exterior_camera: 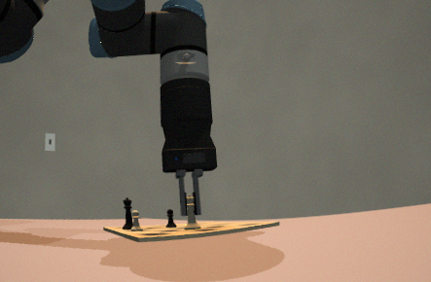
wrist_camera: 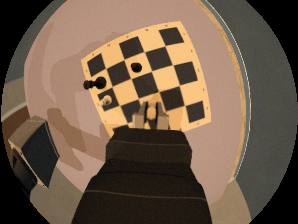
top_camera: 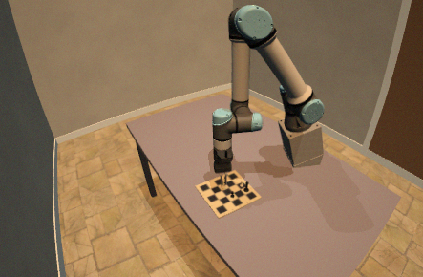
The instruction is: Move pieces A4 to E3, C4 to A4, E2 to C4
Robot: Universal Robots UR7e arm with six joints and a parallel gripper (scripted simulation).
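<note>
Now: the chessboard 40 mm to the left of my hand and 40 mm below it. The rest, counted from my hand: white pawn 80 mm behind, 30 mm to the left, 30 mm below; then black pawn 10 mm behind, 70 mm to the left, 30 mm below; then tall white piece 10 mm below.
</note>
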